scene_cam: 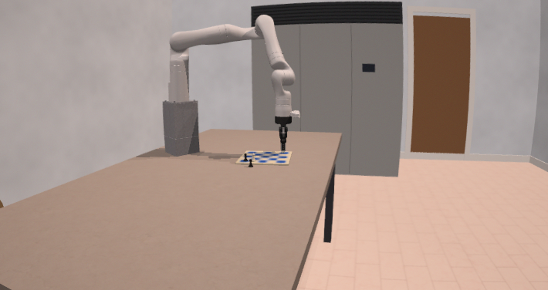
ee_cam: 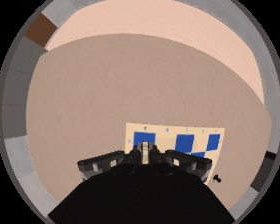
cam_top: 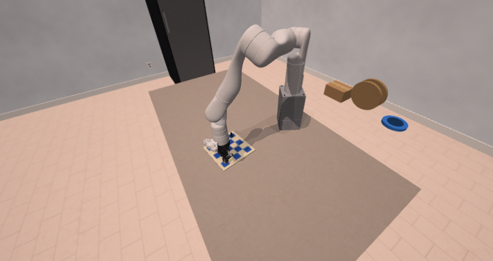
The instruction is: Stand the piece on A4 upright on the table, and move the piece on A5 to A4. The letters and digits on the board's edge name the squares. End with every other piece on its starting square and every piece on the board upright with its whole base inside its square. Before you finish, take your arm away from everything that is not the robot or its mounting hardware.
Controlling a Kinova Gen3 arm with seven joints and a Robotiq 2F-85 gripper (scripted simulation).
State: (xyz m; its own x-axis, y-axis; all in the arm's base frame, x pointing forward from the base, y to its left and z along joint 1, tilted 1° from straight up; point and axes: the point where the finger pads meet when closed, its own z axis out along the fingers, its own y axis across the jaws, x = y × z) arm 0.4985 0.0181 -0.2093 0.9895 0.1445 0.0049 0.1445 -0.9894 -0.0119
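My gripper is now 8 cm to the left of the cream chessboard, 7 cm past it and 3 cm above it.
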